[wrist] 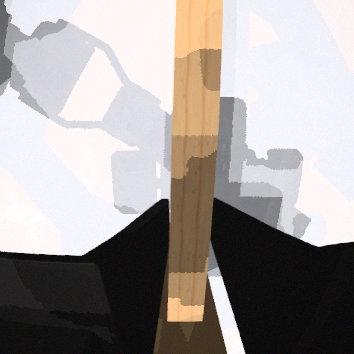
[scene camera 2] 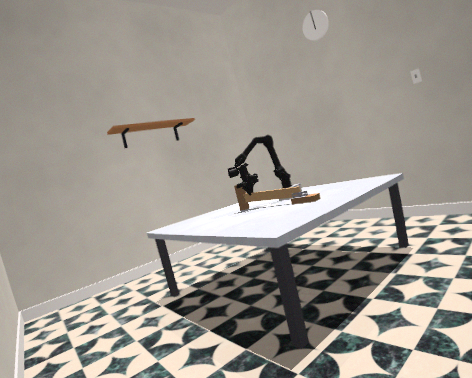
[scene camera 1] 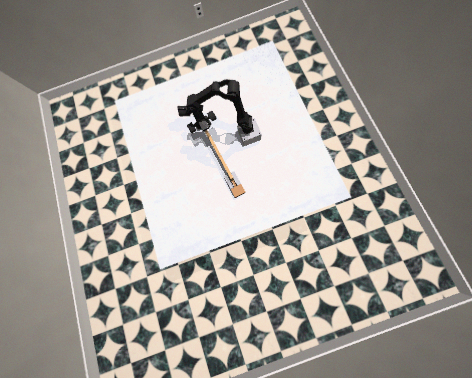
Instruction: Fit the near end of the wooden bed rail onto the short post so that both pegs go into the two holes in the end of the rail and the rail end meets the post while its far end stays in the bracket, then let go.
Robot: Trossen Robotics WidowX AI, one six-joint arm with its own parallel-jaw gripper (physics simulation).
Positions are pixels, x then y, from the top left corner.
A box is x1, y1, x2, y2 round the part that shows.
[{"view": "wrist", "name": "my gripper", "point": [187, 206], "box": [0, 197, 353, 353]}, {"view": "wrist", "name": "wooden bed rail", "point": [198, 38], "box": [167, 0, 222, 320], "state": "gripped by my gripper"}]
